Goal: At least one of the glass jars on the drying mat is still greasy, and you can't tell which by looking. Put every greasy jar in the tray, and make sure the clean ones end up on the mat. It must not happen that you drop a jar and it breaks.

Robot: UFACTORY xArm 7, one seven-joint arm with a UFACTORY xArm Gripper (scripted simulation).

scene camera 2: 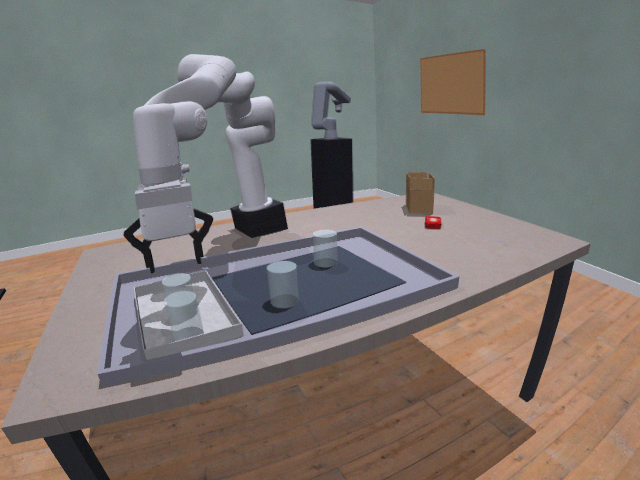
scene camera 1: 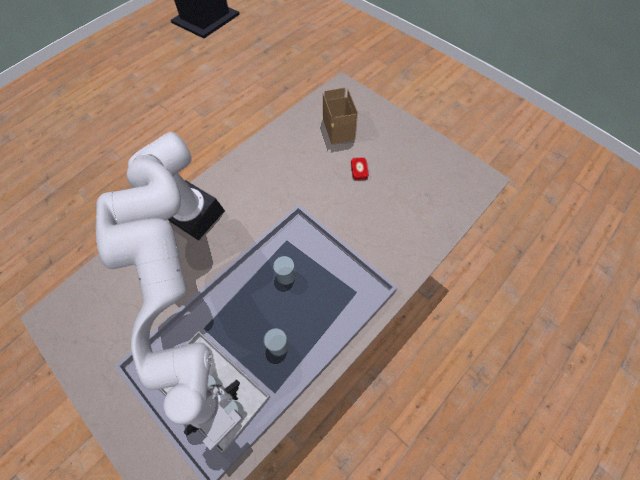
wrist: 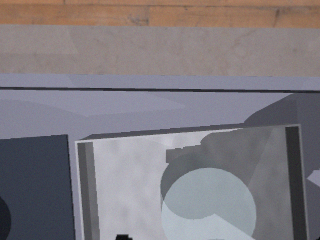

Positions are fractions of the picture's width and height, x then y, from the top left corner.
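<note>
My gripper (scene camera 2: 0.27,0.56) is visible. A cardboard box (scene camera 1: 0.54,0.25) (scene camera 2: 0.66,0.41) is visible too; in the wrist view the box is out of frame. A white tray (scene camera 2: 0.34,0.65) (scene camera 1: 0.39,0.83) (wrist: 0.37,0.74) is in sight, and so is a dark drying mat (scene camera 1: 0.47,0.65) (scene camera 2: 0.50,0.60).
</note>
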